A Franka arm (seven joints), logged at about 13 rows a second.
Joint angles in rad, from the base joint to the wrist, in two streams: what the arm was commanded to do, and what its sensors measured. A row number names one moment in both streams.
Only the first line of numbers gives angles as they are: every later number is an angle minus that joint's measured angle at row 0.
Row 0, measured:
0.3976, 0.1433, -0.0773, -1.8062, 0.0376, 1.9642, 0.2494
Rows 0 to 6, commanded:
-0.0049, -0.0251, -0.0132, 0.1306, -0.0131, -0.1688, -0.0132
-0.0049, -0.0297, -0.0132, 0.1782, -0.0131, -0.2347, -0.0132
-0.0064, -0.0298, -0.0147, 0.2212, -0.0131, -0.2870, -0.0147
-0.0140, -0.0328, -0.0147, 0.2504, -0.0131, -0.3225, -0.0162
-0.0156, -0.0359, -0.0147, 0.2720, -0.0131, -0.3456, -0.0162
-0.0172, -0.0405, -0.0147, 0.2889, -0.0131, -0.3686, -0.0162
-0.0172, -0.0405, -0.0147, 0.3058, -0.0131, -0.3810, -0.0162
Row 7, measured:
-0.0165, -0.0418, -0.0119, 0.2551, -0.0007, -0.3379, 0.0000
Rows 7 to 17, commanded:
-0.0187, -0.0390, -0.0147, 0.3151, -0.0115, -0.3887, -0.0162
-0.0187, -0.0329, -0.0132, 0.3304, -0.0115, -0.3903, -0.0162
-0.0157, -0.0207, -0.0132, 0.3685, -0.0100, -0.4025, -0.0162
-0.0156, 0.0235, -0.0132, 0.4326, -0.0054, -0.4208, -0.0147
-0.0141, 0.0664, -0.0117, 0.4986, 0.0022, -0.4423, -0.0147
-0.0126, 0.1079, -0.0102, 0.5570, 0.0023, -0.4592, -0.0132
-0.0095, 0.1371, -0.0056, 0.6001, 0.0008, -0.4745, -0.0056
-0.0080, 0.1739, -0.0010, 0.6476, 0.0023, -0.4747, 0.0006
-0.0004, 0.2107, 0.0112, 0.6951, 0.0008, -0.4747, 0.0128
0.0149, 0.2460, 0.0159, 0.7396, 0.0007, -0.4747, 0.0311
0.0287, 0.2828, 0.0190, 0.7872, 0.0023, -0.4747, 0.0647
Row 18, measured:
0.0020, 0.1798, 0.0136, 0.6199, 0.0002, -0.4318, 0.0120
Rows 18 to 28, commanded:
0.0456, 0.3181, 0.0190, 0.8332, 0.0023, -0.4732, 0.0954
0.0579, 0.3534, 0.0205, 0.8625, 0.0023, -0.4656, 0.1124
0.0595, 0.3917, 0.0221, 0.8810, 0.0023, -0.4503, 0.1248
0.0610, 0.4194, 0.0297, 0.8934, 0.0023, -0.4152, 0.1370
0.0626, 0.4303, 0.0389, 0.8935, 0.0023, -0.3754, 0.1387
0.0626, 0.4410, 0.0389, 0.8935, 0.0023, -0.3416, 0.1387
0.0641, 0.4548, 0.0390, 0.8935, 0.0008, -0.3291, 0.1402
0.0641, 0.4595, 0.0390, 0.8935, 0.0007, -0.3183, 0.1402
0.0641, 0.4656, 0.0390, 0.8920, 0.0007, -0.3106, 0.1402
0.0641, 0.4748, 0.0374, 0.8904, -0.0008, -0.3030, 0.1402
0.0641, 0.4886, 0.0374, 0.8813, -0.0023, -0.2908, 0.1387
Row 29, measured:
0.0642, 0.4559, 0.0350, 0.8393, 0.0003, -0.2975, 0.1130
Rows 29 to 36, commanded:
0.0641, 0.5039, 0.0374, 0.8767, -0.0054, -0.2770, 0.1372
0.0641, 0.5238, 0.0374, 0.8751, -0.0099, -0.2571, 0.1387
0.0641, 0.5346, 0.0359, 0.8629, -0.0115, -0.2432, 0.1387
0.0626, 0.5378, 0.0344, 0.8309, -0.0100, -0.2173, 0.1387
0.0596, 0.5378, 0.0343, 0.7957, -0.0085, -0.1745, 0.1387
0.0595, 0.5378, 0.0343, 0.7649, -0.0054, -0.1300, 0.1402
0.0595, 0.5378, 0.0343, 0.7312, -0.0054, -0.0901, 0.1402
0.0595, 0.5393, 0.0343, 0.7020, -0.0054, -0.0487, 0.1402
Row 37, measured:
0.0575, 0.5630, 0.0334, 0.7660, 0.0003, -0.1160, 0.1133
